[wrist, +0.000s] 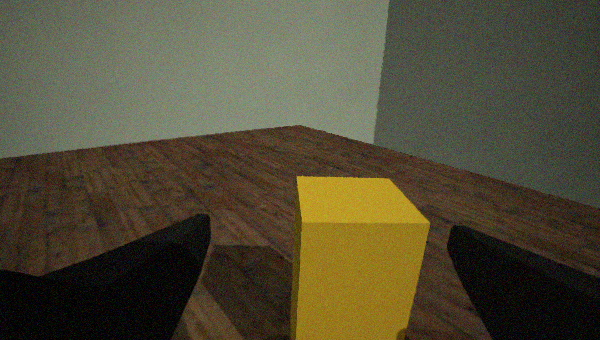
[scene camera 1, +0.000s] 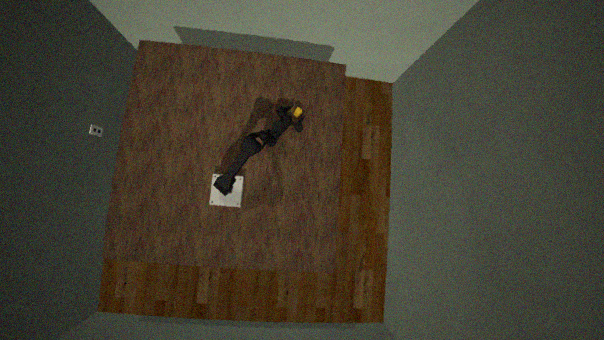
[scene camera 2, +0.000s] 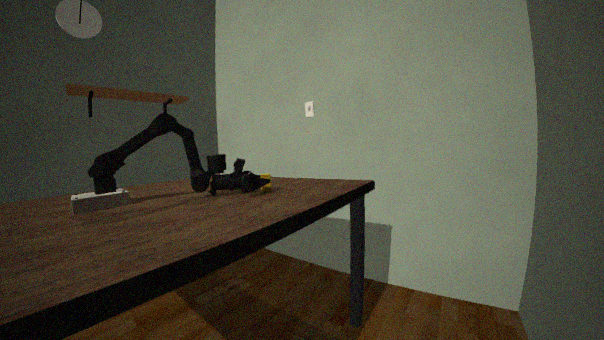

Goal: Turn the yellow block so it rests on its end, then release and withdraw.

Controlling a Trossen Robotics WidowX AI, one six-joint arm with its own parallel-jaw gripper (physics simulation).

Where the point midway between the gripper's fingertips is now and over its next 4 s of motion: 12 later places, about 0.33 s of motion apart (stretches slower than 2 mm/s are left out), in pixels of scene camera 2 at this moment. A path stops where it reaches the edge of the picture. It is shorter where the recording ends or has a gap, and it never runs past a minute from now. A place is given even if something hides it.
The gripper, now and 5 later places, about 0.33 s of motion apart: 269, 179; 254, 181; 248, 171; 242, 167; 241, 151; 241, 153
